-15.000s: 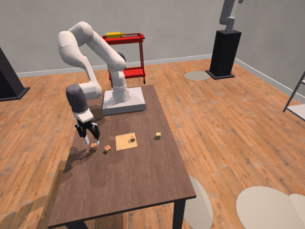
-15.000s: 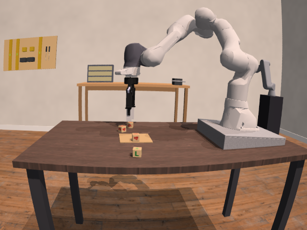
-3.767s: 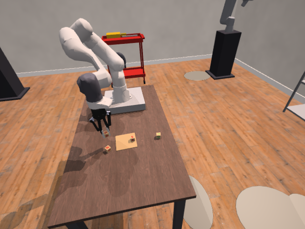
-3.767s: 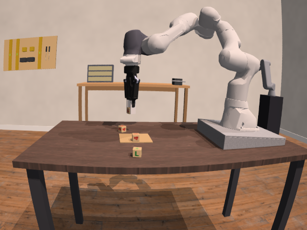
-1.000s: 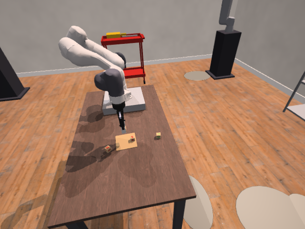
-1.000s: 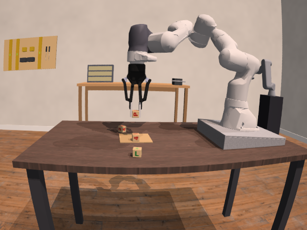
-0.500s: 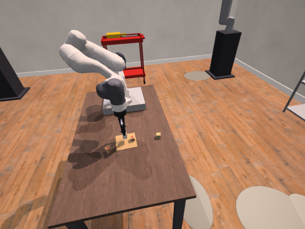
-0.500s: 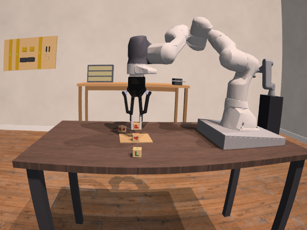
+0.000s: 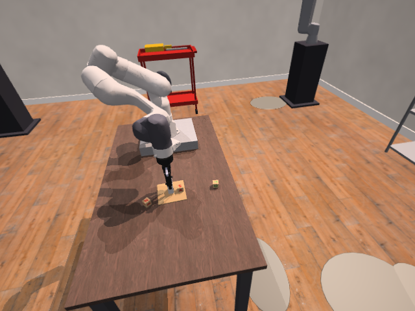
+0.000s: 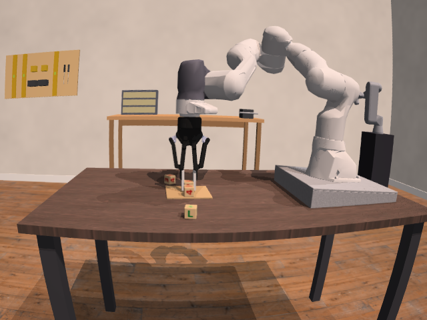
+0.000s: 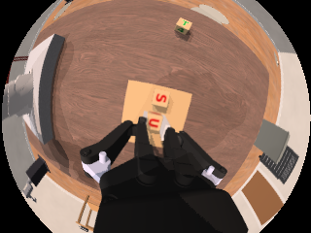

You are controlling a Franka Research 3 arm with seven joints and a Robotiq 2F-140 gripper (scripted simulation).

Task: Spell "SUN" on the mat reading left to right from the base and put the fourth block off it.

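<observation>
My gripper is now 20 mm above the U block. Also, from my hand: mat 40 mm below; S block 50 mm to the left, 20 mm below; N block 60 mm ahead, 120 mm to the right, 30 mm below.
</observation>
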